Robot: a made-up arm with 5 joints.
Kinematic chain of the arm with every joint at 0, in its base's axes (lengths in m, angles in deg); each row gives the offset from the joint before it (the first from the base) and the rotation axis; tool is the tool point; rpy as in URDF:
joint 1: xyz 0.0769 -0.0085 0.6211 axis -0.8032 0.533 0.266
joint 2: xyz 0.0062 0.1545 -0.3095 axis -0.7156 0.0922 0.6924
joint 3: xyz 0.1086 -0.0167 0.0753 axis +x
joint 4: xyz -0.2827 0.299 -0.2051 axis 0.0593 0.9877 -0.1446
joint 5: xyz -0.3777 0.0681 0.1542 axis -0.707 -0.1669 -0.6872
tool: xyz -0.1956 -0.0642 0.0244 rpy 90 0 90
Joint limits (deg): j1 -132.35..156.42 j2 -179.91..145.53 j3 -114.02..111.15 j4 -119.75..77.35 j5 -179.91..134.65
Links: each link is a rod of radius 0.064 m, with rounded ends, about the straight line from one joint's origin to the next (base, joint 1, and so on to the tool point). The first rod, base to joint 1, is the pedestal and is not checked.
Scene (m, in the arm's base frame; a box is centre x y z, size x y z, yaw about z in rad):
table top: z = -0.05
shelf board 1: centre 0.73 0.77 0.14 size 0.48 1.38 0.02 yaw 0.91
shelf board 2: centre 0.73 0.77 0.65 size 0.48 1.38 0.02 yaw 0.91
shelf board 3: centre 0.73 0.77 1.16 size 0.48 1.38 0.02 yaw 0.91
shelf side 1: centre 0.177 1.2 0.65 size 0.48 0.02 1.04 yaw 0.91
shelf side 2: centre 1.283 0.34 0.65 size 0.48 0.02 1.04 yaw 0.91
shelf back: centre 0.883 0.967 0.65 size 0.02 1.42 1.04 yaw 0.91
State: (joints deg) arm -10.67 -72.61 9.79 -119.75 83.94
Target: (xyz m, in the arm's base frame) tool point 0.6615 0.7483 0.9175
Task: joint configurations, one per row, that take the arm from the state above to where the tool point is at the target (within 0.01 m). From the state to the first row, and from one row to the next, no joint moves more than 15 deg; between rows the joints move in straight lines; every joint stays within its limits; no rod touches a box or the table.
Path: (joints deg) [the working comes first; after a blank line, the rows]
Joints at the target: -38.28 -68.31 12.10 -102.46 78.38
Straight joint move there: touches shelf board 2.

1: 2.78 -73.12 20.69 -119.75 96.62
2: 16.22 -73.63 31.59 -119.75 109.30
3: 29.67 -74.15 42.49 -119.75 121.97
4: 43.12 -74.66 53.38 -119.75 134.65
5: 31.23 -73.68 56.90 -113.19 129.52
6: 19.34 -72.71 60.42 -106.64 124.39
7: 7.45 -71.73 63.94 -100.08 119.26
8: -3.98 -70.88 50.98 -100.67 109.04
9: -15.42 -70.02 38.02 -101.27 98.82
10: -26.85 -69.16 25.06 -101.86 88.60
11: -38.28 -68.31 12.10 -102.46 78.38

